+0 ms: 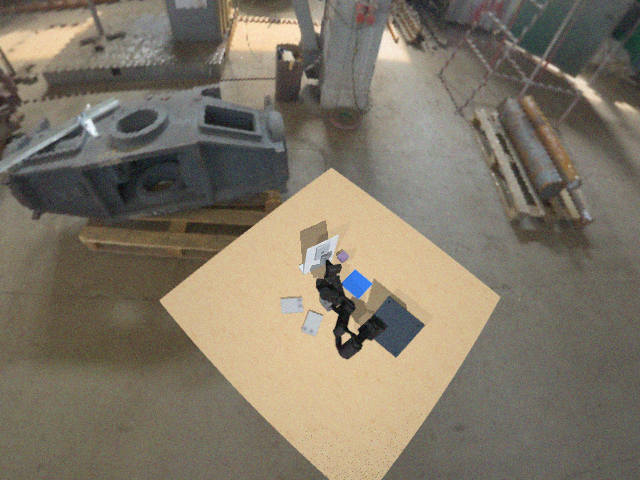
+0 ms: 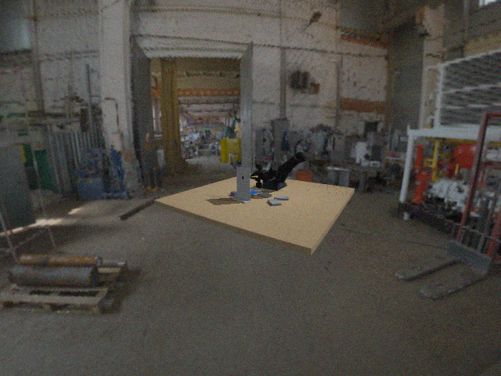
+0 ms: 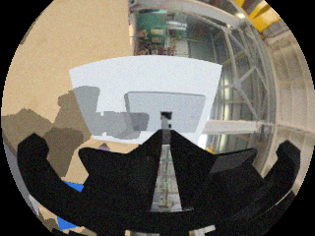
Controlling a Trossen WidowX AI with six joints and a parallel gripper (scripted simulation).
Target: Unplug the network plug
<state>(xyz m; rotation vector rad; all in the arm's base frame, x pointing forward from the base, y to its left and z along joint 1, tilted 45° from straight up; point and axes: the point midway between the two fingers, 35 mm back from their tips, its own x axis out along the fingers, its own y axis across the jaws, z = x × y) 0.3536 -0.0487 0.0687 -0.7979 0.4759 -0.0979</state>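
Right now the blue marked square is 17 cm below my gripper tip, 15 cm behind it and 11 cm to the right of it. From my gripper tip the other things lie so: purple cube (16 cm to the right, 16 cm below, 1 cm ahead); upright panel (6 cm below, 6 cm ahead, 2 cm to the right); network plug (1 cm ahead).
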